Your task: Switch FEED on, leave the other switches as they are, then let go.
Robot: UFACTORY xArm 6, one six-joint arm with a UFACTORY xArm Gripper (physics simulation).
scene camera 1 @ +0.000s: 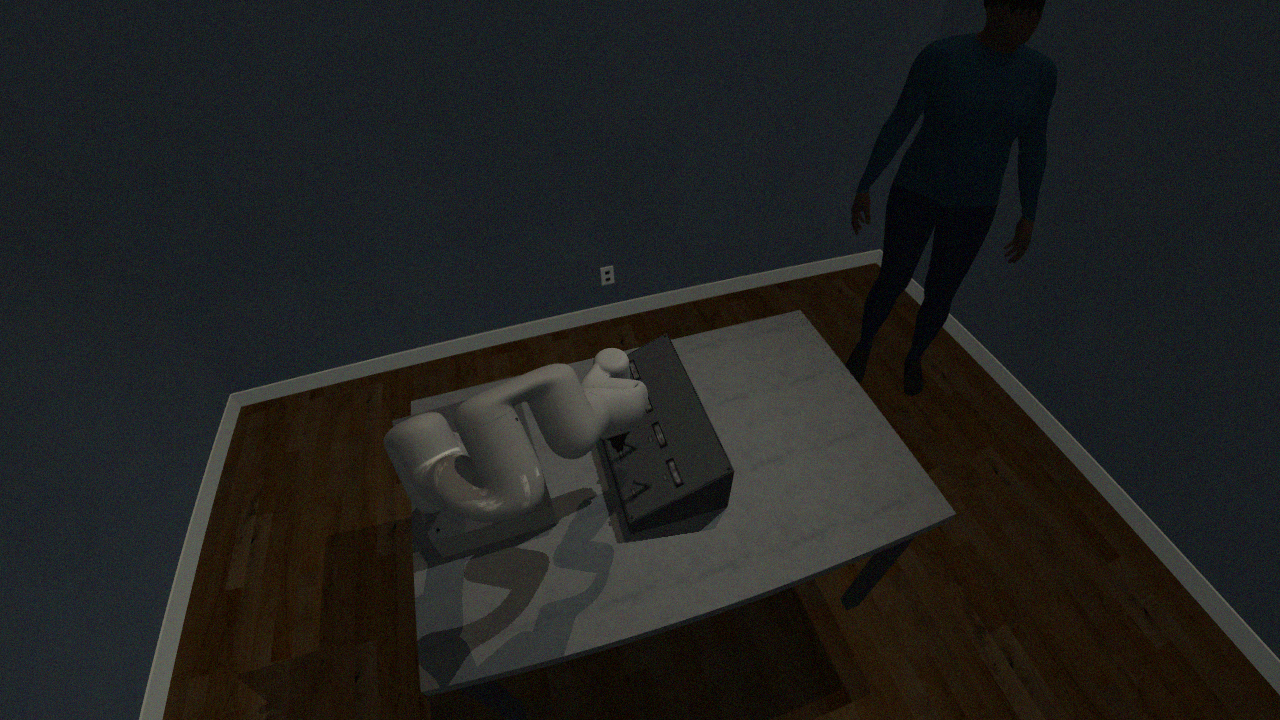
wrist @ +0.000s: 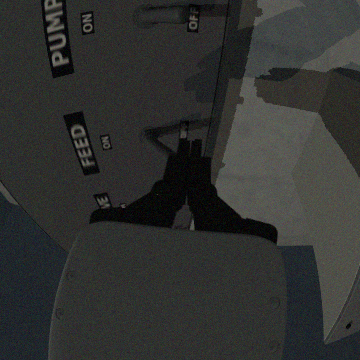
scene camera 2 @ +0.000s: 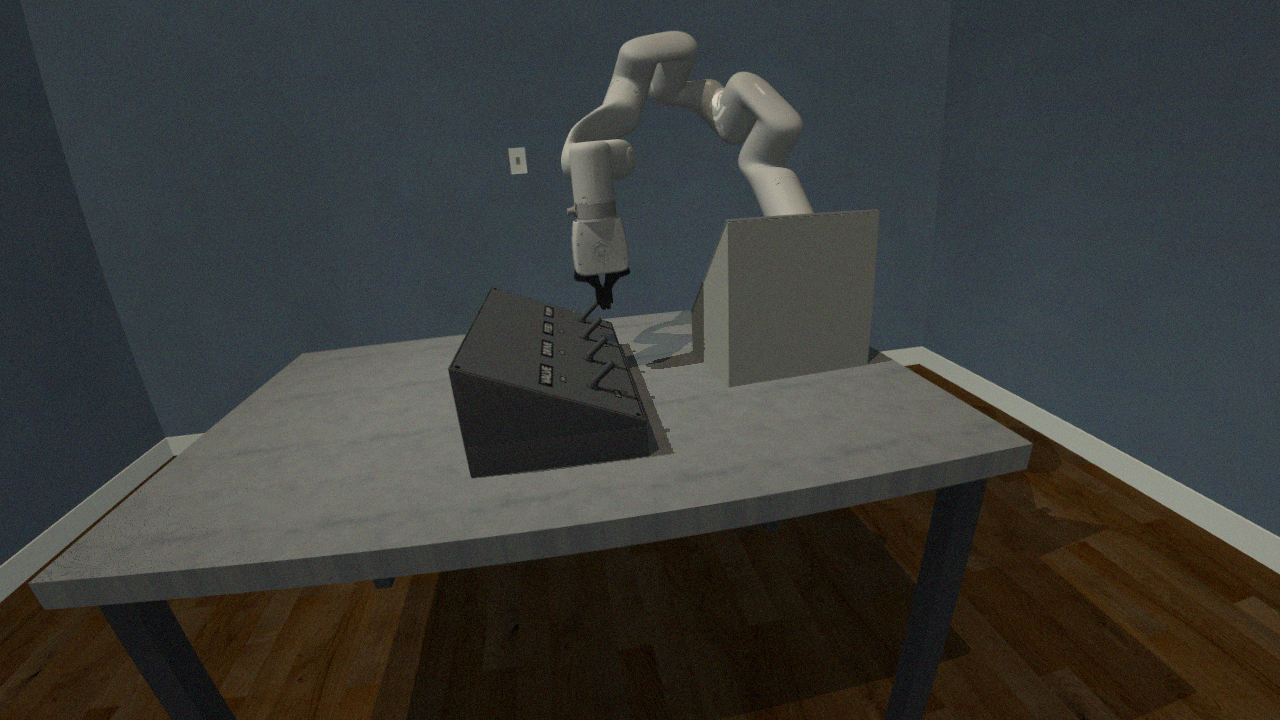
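Seen in the pictures: gripper, fingertip midpoint: [scene camera 1: 618,447] [wrist: 190,153] [scene camera 2: 605,307]; arm's base at its link origin: [scene camera 2: 804,252].
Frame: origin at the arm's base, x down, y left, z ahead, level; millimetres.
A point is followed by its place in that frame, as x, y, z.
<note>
The dark sloped switch box [scene camera 1: 682,385] @(60, 41, 615) [scene camera 2: 550,437] @(169, 254, 540) [wrist: 115,95] @(119, -100, 462) stands on the table. The FEED lever [wrist: 159,142] @(112, -51, 424) leans to the OFF side, beside its FEED label [wrist: 81,143] @(102, -59, 506). The PUMP lever [wrist: 160,15] @(101, -164, 411) at the top of the wrist view also leans toward OFF. The DRIVE label [wrist: 101,201] @(101, 42, 518) is partly covered and its lever is hidden by my gripper. My gripper [scene camera 2: 605,306] @(80, -66, 392) [wrist: 190,153] @(80, -66, 392) is shut and empty, with its tips low at the OFF side of the FEED lever, near its free end. Whether they touch is unclear.
The box sits on a pale table [scene camera 1: 805,429] @(220, -129, 933) [scene camera 2: 340,465] @(220, 138, 870). A tall light panel [scene camera 2: 801,300] @(70, 87, 56) stands by the arm's base. A person [scene camera 1: 975,125] stands beyond the table's far right corner. Further levers [scene camera 2: 605,374] @(110, 198, 446) line the box's nearer part in scene camera 2.
</note>
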